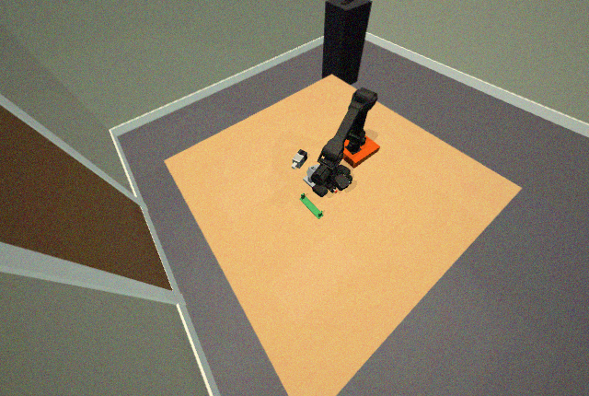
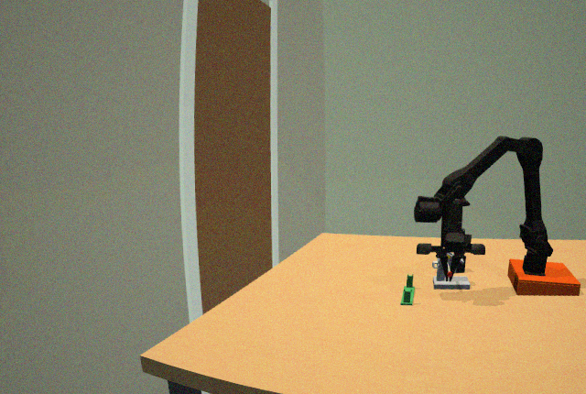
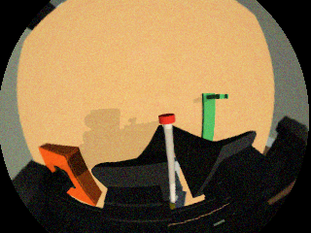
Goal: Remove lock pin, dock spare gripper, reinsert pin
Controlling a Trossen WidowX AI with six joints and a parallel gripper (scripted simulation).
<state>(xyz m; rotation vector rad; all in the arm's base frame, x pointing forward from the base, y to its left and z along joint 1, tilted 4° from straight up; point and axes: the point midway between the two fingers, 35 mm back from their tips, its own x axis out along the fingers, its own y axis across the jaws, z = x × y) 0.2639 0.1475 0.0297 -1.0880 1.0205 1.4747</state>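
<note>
Right now my gripper tip is 110 mm short of the green bracket, 30 mm above it and 20 mm to the left of it. Also, from my gripper tip: spare gripper 270 mm to the right, 30 mm below, 20 mm ahead; then grey mount 130 mm to the right, 10 mm below, 10 mm ahead.
</note>
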